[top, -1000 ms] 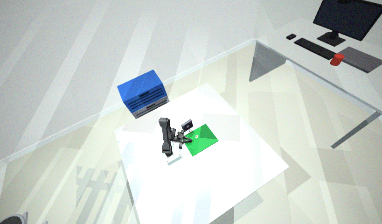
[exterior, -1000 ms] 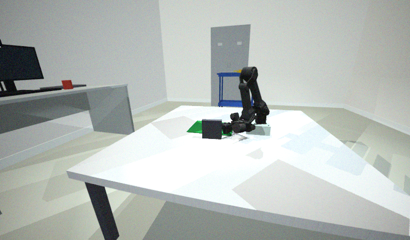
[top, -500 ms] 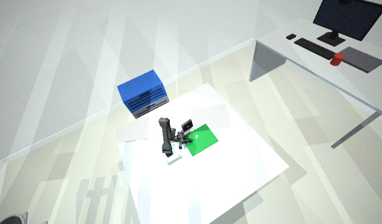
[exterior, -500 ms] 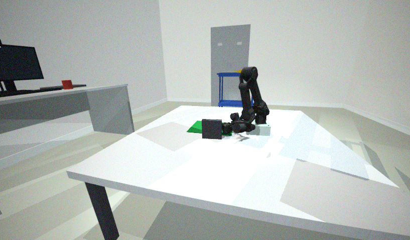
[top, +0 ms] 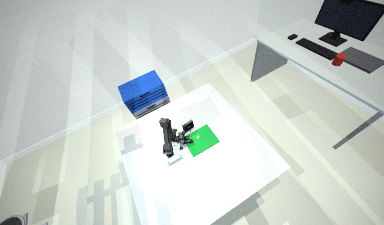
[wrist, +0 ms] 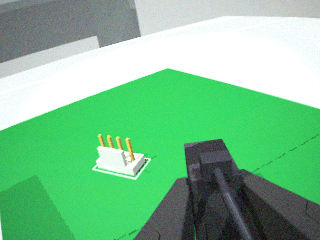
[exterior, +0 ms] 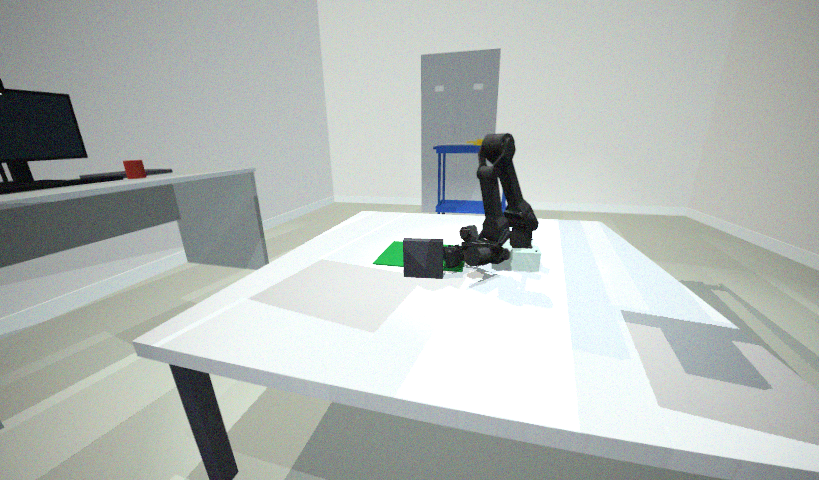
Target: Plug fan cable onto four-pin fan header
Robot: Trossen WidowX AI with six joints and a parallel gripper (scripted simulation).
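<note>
Now: gripper tip 10 mm above the dark grey plug. Also, from my gripper tip: green board (90 mm ahead, 40 mm to the right, 50 mm below); black fan (70 mm ahead, 140 mm to the left, 20 mm above); four-pin fan header (80 mm ahead, 40 mm below).
</note>
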